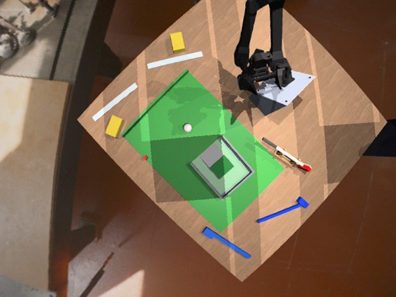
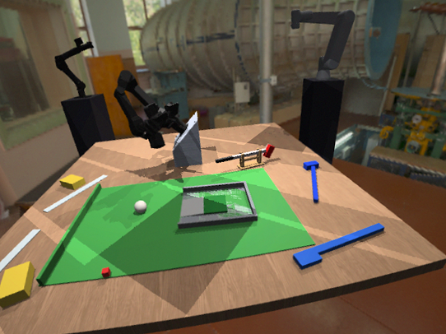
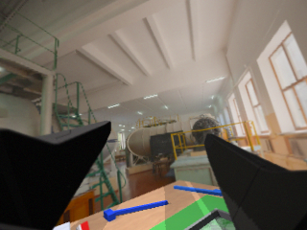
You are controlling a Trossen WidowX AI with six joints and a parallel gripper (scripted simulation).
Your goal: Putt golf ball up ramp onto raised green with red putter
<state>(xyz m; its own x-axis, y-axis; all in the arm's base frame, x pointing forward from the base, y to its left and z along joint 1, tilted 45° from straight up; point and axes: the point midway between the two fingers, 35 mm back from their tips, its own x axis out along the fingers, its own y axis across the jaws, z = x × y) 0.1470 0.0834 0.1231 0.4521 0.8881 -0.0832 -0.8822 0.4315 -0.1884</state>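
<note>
The red putter lies 20 mm behind my gripper tip, 300 mm to the left of it and 240 mm below it. The rest, counted from my gripper tip: green mat 300 mm ahead, 40 mm to the left, 300 mm below; then white golf ball 290 mm ahead, 110 mm to the right, 270 mm below; then wooden stand 20 mm behind, 320 mm to the left, 260 mm below.
</note>
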